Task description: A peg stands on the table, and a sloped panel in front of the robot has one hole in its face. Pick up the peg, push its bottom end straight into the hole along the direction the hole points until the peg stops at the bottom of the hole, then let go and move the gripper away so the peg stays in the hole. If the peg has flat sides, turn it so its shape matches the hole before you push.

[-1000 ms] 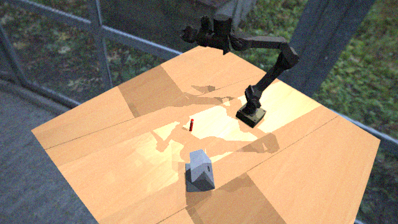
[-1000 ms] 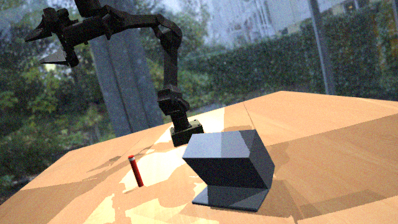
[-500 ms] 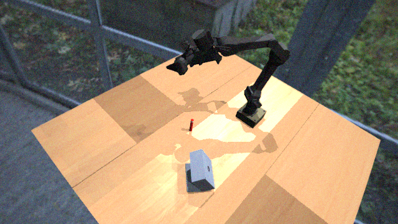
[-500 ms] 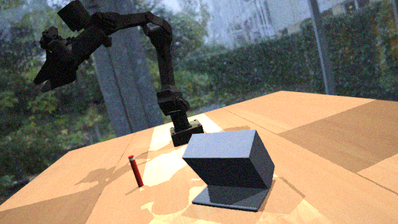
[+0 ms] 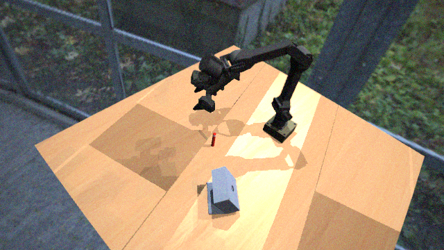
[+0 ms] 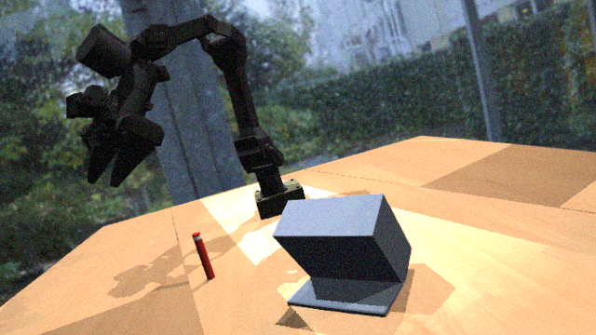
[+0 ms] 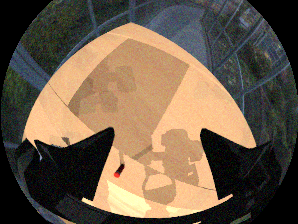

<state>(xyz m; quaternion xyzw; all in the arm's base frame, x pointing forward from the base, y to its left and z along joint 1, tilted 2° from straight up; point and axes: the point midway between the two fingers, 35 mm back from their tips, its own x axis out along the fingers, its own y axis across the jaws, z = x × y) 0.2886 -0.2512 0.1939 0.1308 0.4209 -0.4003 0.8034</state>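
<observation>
Right now the red peg is 140 mm below my gripper tip, 110 mm to the left of it and 10 mm behind it. Also, from my gripper tip: grey sloped panel block: 310 mm to the left, 150 mm ahead, 140 mm below.
</observation>
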